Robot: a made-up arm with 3 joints. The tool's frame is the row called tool. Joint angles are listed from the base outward.
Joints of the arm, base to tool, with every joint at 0 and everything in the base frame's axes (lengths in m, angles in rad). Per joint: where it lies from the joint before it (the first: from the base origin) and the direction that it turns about. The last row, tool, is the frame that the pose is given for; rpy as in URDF.
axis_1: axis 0 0 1 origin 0.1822 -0.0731 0.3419
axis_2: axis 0 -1 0 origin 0.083 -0.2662 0.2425
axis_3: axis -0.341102 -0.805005 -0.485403 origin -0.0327 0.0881 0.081
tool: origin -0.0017 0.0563 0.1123 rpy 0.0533 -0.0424 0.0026
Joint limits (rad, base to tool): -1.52..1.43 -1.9..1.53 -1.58..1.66
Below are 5 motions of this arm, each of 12 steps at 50 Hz.
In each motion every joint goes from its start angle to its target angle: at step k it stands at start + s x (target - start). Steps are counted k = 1, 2, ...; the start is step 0. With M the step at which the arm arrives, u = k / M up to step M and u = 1 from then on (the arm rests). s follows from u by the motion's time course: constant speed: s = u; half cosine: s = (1 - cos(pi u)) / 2; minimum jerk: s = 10 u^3 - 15 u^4 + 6 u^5.
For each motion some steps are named. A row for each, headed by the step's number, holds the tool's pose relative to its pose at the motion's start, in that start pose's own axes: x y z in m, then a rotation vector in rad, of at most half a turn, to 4 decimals.
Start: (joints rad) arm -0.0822 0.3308 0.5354
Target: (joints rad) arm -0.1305 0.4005 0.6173
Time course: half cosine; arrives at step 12
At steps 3, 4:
3: -0.0031 0.0001 0.0005 -0.0075 -0.0199 -0.0119
4: -0.0053 0.0002 0.0008 -0.0129 -0.0339 -0.0202

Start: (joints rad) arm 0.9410 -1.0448 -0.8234
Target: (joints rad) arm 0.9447 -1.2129 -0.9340
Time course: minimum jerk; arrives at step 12
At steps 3, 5, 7, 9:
3: 0.0034 -0.0013 0.0020 0.0115 0.0249 0.0015
5: 0.0116 -0.0044 0.0062 0.0391 0.0831 0.0050
7: 0.0220 -0.0086 0.0109 0.0746 0.1561 0.0095
9: 0.0305 -0.0120 0.0141 0.1035 0.2137 0.0129

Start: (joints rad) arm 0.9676 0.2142 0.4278
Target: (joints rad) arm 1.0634 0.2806 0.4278
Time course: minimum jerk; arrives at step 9
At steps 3, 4, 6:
3: -0.0009 -0.0003 -0.0010 0.0139 -0.0139 0.0146
4: -0.0016 -0.0005 -0.0020 0.0265 -0.0261 0.0274
6: -0.0032 -0.0012 -0.0041 0.0536 -0.0518 0.0541

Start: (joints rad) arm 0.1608 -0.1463 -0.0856
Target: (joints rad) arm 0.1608 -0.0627 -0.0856
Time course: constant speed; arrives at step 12
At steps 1, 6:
1: -0.0013 0.0000 -0.0002 -0.0003 -0.0069 0.0006
6: -0.0081 0.0002 -0.0016 -0.0018 -0.0416 0.0035

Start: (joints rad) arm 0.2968 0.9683 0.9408
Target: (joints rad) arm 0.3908 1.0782 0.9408
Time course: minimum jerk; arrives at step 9
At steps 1, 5, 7, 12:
1: -0.0002 -0.0001 -0.0001 0.0013 -0.0007 -0.0007
5: -0.0098 -0.0066 -0.0032 0.0692 -0.0383 -0.0367
7: -0.0152 -0.0100 -0.0052 0.1055 -0.0581 -0.0576
12: -0.0165 -0.0107 -0.0057 0.1142 -0.0628 -0.0627

